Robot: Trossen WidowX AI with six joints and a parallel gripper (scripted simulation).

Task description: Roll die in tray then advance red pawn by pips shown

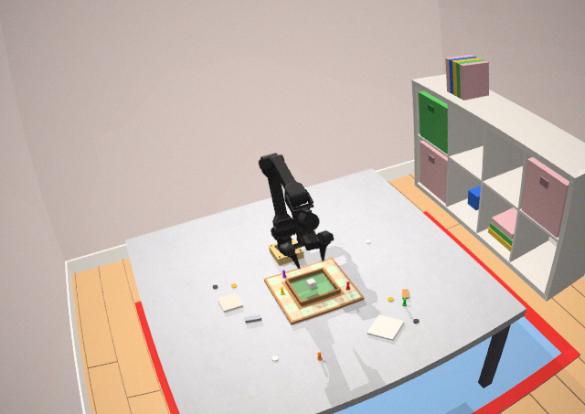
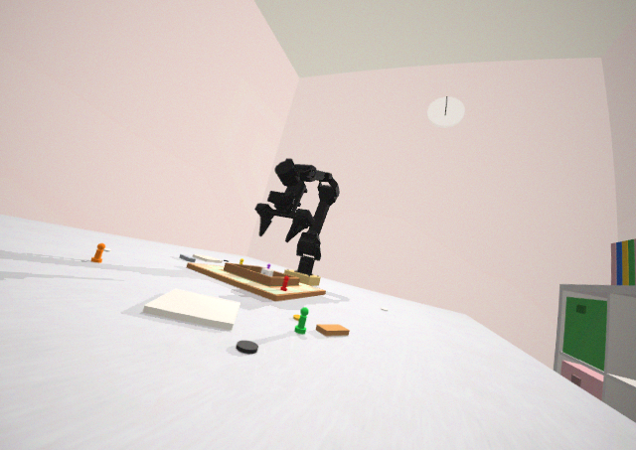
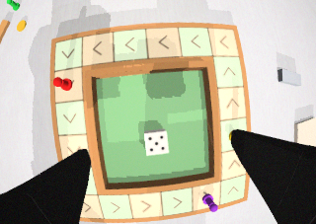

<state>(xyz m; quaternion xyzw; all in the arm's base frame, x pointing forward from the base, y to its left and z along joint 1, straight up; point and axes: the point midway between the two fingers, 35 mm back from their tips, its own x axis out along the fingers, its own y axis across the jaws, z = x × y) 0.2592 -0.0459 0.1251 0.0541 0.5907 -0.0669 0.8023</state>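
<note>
Now: the red pawn 90 mm ahead of my gripper tip, 100 mm to the left of it and 100 mm below it. From my gripper tip the other things lie so: green tray: 120 mm below; then yellow pawn: 50 mm behind, 100 mm to the right, 100 mm below; then die: 20 mm behind, 100 mm below.
</note>
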